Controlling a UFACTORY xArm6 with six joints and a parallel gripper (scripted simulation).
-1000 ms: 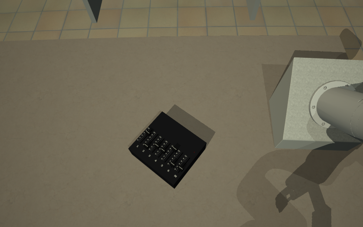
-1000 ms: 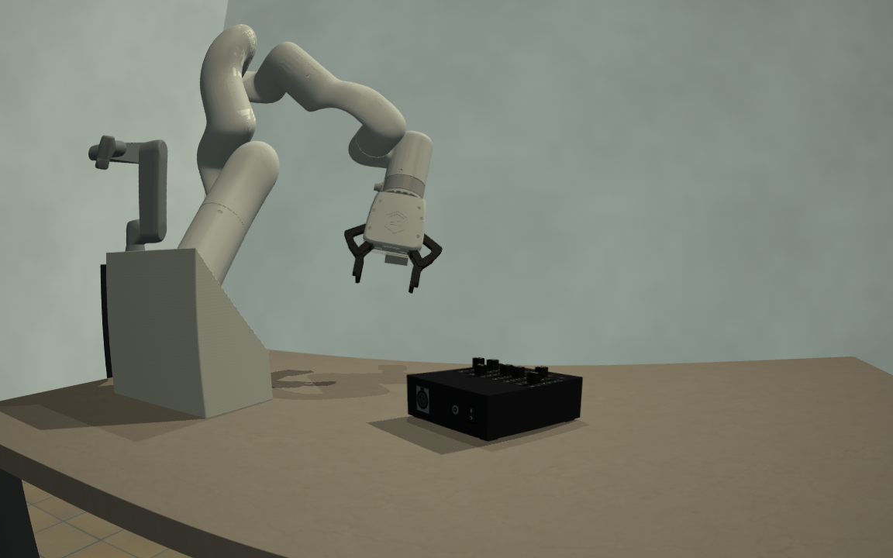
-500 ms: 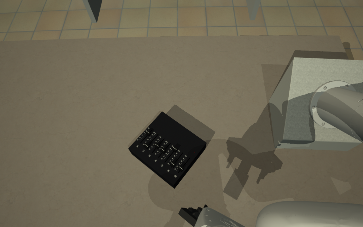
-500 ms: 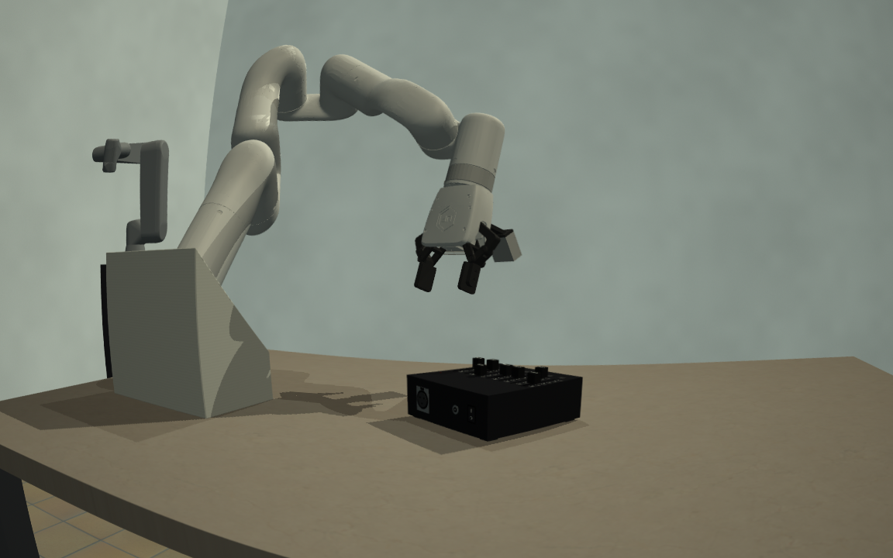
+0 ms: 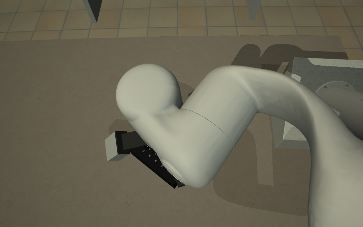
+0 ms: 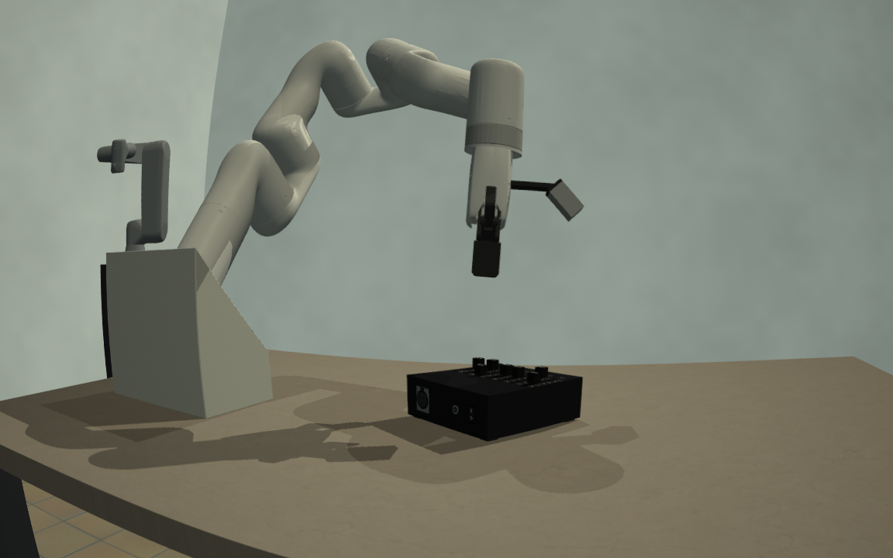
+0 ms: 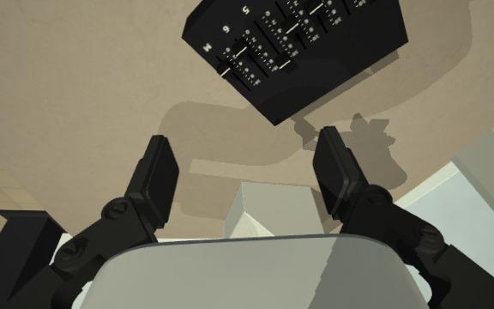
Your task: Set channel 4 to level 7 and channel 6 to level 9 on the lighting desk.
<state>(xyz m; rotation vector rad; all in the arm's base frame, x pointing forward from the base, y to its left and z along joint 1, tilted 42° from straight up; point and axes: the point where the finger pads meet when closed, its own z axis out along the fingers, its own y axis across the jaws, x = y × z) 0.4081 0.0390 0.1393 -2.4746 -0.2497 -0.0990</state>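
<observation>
My gripper is now 4 cm short of the channel 4 cap, 4 cm to the left of it and 12 cm above it. The rest, counted from my hand: master fader cap: 1 cm behind, 1 cm to the left, 12 cm below; channel 5 cap: 5 cm to the right, 12 cm below; channel 6 cap: 1 cm ahead, 12 cm below.
</observation>
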